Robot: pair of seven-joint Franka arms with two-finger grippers.
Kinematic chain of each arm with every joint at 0, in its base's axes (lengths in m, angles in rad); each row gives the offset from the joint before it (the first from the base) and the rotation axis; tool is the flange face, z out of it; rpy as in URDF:
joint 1: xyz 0 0 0.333 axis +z
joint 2: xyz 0 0 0 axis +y
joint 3: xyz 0 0 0.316 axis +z
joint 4: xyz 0.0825 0 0 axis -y
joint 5: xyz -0.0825 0 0.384 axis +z
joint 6: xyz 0 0 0 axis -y
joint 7: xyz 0.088 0 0 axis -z
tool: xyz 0 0 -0.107 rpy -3.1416 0 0
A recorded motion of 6 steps. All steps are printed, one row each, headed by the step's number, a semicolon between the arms.
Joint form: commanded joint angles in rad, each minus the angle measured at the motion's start. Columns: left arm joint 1, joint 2, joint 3, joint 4, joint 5, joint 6, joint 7; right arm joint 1, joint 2, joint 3, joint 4, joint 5, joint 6, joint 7.
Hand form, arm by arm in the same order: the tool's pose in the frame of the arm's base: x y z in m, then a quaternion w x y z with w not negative. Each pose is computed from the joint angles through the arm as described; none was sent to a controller.
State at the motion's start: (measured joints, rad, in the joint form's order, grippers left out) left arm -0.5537 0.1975 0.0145 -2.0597 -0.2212 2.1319 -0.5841; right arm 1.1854 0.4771 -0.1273 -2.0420 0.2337 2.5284 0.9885
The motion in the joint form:
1: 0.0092 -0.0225 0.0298 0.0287 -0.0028 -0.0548 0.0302; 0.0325 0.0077 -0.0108 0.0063 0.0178 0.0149 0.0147
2: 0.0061 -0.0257 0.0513 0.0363 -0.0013 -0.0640 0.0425; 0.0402 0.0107 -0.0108 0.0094 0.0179 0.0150 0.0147
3: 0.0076 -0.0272 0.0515 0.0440 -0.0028 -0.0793 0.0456; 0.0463 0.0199 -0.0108 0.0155 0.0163 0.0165 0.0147
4: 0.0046 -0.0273 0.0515 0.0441 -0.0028 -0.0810 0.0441; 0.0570 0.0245 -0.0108 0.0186 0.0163 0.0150 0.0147
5: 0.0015 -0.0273 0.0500 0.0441 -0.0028 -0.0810 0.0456; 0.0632 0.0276 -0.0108 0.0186 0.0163 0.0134 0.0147
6: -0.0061 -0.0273 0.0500 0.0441 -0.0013 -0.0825 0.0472; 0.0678 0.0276 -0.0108 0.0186 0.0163 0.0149 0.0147
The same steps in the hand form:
1: 0.4932 -0.2831 0.3520 0.04592 0.99008 0.08690 -0.10044; 0.2851 0.5296 0.2075 0.03434 -0.99747 0.05622 0.02657
2: 0.4990 -0.2748 0.3565 0.04638 0.99015 0.08854 -0.09800; 0.2814 0.5325 0.2069 0.03427 -0.99769 0.05232 0.02651
3: 0.4995 -0.2746 0.3596 0.04635 0.98996 0.08709 -0.10121; 0.2787 0.5353 0.2039 0.03294 -0.99794 0.04850 0.02589
4: 0.4985 -0.2760 0.3596 0.04580 0.98998 0.08626 -0.10199; 0.2731 0.5387 0.2022 0.03140 -0.99823 0.04305 0.02654
5: 0.4972 -0.2783 0.3596 0.04575 0.99022 0.08325 -0.10214; 0.2695 0.5398 0.2002 0.02917 -0.99840 0.03998 0.02752
6: 0.4949 -0.2820 0.3595 0.04456 0.99064 0.07824 -0.10263; 0.2671 0.5412 0.2003 0.02972 -0.99848 0.03772 0.02716

